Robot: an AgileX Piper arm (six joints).
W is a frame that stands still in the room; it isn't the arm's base.
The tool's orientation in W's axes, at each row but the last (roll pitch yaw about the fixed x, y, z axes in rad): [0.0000 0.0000 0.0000]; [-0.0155 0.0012 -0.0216]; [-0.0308 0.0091 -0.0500]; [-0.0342 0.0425 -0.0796]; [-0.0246 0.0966 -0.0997]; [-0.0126 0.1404 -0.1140]
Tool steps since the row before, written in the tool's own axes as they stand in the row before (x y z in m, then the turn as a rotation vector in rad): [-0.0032 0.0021 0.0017 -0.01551 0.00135 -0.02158]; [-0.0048 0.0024 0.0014 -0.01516 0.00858 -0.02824]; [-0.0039 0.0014 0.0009 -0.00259 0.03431 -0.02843]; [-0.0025 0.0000 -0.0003 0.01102 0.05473 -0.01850]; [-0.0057 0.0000 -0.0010 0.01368 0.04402 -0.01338]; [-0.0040 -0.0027 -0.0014 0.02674 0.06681 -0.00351]
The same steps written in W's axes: [-0.0032 0.0021 0.0017 -0.01551 0.00135 -0.02158]; [-0.0047 0.0025 0.0014 -0.01501 0.00847 -0.02835]; [-0.0038 0.0016 0.0009 -0.00118 0.03352 -0.02945]; [-0.0025 0.0002 -0.0002 0.01441 0.05309 -0.02081]; [-0.0057 0.0005 -0.0004 0.01651 0.04224 -0.01571]; [-0.0044 -0.0022 -0.0008 0.03329 0.06338 -0.00805]
